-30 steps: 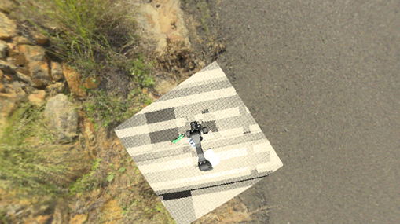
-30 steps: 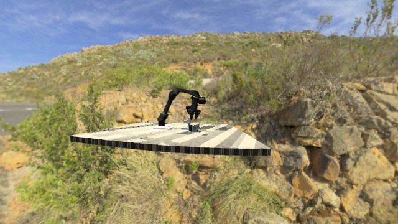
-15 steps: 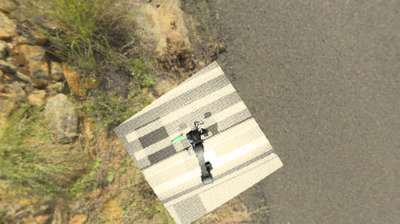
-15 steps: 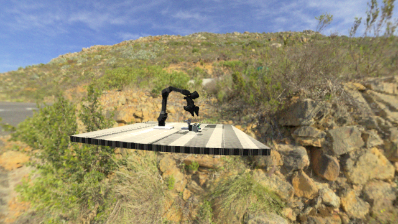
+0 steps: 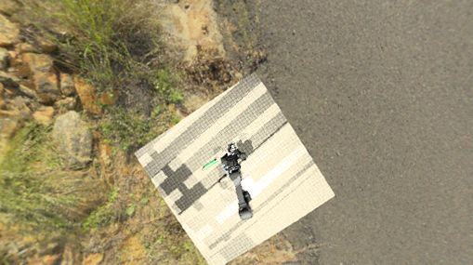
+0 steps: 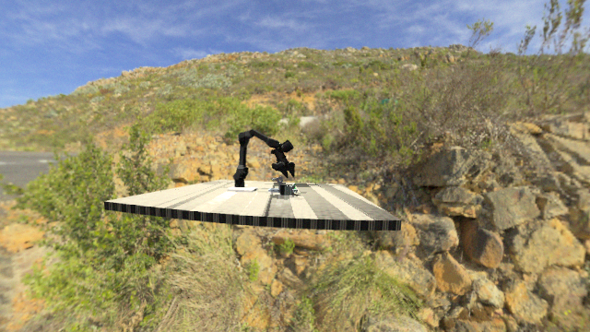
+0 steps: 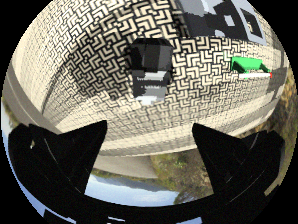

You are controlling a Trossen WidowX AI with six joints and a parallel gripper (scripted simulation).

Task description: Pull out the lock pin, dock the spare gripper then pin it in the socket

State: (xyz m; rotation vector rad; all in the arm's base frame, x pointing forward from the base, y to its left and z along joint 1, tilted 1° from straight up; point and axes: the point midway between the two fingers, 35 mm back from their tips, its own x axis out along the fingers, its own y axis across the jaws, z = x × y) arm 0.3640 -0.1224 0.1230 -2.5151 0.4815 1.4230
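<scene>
My gripper tip is now 10 mm past the spare gripper and 80 mm above it. Round my gripper tip: grey mount 100 mm behind, 120 mm to the left, 60 mm below; then green strip 10 mm ahead, 240 mm to the left, 90 mm below.
</scene>
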